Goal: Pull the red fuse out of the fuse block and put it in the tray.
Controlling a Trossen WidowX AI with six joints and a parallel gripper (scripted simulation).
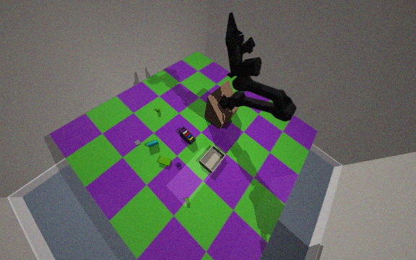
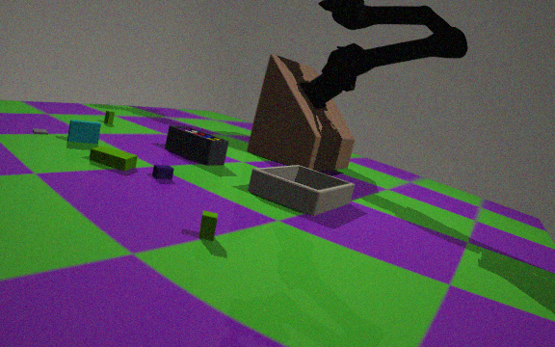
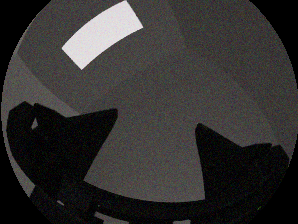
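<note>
Now: gripper tip 530 mm above the red fuse, 310 mm short of it and 10 mm to the right of it.
</note>
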